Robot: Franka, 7 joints.
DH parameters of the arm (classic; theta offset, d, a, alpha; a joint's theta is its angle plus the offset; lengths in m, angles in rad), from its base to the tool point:
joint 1: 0 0.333 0 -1.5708
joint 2: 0 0 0 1.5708
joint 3: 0 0.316 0.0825 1.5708
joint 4: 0 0 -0.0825 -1.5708
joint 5: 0 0.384 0 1.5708
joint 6: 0 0 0.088 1.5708
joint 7: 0 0.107 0 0
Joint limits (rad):
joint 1: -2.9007..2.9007
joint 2: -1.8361..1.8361
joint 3: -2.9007..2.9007
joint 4: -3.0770..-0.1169
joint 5: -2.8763..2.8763
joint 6: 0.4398..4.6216
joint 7: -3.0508..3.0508
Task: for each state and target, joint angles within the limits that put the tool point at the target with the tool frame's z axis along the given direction. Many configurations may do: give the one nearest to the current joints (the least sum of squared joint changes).
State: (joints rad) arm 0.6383 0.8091 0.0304 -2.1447 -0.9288 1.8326 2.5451
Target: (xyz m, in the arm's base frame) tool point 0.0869 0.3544 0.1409 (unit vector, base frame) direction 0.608 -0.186 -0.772
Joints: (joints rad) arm 0.9070 0.2460 0.4360 -2.6436 -1.2637 2.3002 2.5451
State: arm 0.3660 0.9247 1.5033 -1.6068 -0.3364 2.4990 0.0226
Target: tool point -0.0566 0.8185 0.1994 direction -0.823 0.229 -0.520
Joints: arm 1.1767 1.5778 1.2632 -0.7164 -0.2929 2.1627 0.0226
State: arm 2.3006 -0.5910 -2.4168 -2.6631 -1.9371 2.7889 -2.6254
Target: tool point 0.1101 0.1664 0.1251 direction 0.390 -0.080 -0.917
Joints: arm 2.6339 -0.2696 -1.9476 -3.0455 -2.0306 2.5176 -2.6254
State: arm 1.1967 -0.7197 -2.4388 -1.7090 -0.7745 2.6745 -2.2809
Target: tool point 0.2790 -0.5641 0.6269 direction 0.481 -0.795 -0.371
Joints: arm 0.8416 -0.2735 -1.9000 -1.7912 -0.6921 3.0540 -2.2809
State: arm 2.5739 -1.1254 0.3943 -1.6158 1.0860 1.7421 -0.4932
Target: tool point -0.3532 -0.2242 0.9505 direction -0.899 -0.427 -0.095
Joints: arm 2.1096 -0.7575 0.7506 -1.4455 1.2777 2.2869 -0.4932
